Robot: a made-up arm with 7 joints. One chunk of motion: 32 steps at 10 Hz.
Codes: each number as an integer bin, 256 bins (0 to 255) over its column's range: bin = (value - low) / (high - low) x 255, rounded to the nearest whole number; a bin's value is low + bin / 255 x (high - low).
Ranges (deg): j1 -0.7..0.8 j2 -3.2..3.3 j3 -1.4..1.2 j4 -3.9..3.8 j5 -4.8..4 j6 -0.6..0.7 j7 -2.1..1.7
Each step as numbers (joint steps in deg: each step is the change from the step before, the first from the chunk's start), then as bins.
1 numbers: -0.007 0.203 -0.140 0.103 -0.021 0.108 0.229
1 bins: 118 134 124 133 138 139 156
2 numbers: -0.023 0.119 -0.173 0.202 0.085 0.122 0.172
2 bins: 115 130 120 136 142 142 152
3 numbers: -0.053 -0.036 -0.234 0.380 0.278 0.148 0.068
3 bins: 110 124 114 142 147 147 145
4 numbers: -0.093 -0.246 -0.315 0.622 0.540 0.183 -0.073
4 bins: 103 116 106 150 155 154 136
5 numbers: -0.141 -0.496 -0.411 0.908 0.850 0.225 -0.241
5 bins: 95 106 97 159 164 162 125
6 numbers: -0.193 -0.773 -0.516 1.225 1.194 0.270 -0.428
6 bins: 86 95 87 170 174 171 112
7 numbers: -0.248 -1.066 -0.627 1.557 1.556 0.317 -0.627
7 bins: 77 84 76 181 184 180 99
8 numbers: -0.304 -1.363 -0.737 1.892 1.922 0.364 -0.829
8 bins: 67 72 65 192 195 189 85
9 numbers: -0.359 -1.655 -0.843 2.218 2.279 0.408 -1.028
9 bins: 58 61 55 203 205 198 72
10 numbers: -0.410 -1.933 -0.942 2.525 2.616 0.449 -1.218
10 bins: 49 50 45 213 215 206 59
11 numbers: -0.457 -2.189 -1.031 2.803 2.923 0.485 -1.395
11 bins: 41 40 36 222 224 213 47
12 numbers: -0.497 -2.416 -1.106 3.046 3.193 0.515 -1.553
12 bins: 35 31 29 230 232 219 37
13 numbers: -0.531 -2.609 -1.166 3.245 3.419 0.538 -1.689
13 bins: 29 23 23 237 238 223 28
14 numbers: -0.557 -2.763 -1.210 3.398 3.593 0.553 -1.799
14 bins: 24 17 19 242 243 226 20
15 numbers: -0.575 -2.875 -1.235 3.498 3.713 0.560 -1.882
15 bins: 21 13 16 245 247 228 15
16 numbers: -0.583 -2.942 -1.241 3.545 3.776 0.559 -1.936
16 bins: 20 10 16 247 249 227 11
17 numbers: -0.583 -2.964 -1.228 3.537 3.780 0.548 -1.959
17 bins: 20 9 17 246 249 225 9
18 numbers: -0.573 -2.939 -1.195 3.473 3.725 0.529 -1.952
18 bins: 22 10 20 244 247 221 10
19 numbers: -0.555 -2.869 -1.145 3.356 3.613 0.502 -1.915
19 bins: 25 13 25 240 244 216 12
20 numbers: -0.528 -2.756 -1.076 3.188 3.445 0.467 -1.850
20 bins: 29 17 32 235 239 209 17
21 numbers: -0.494 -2.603 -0.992 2.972 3.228 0.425 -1.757
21 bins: 35 23 40 228 233 201 23
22 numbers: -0.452 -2.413 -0.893 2.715 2.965 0.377 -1.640
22 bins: 42 31 50 219 225 192 31
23 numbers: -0.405 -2.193 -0.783 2.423 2.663 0.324 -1.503
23 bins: 50 40 61 209 216 181 40
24 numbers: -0.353 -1.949 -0.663 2.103 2.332 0.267 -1.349
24 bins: 59 49 72 199 207 170 50
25 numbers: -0.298 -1.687 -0.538 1.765 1.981 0.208 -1.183
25 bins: 68 59 85 188 196 158 62
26 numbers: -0.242 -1.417 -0.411 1.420 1.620 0.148 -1.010
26 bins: 78 70 97 176 186 147 73
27 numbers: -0.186 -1.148 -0.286 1.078 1.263 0.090 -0.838
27 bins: 87 81 109 165 176 135 85
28 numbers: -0.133 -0.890 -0.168 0.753 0.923 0.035 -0.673
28 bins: 96 91 121 154 166 125 96
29 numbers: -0.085 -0.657 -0.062 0.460 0.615 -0.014 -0.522
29 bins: 105 100 131 144 157 115 106
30 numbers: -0.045 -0.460 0.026 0.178 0.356 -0.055 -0.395
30 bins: 111 107 140 135 149 107 114
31 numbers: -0.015 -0.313 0.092 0.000 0.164 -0.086 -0.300
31 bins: 116 113 146 129 144 101 121
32 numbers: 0.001 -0.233 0.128 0.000 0.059 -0.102 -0.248
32 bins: 119 116 150 129 141 98 124
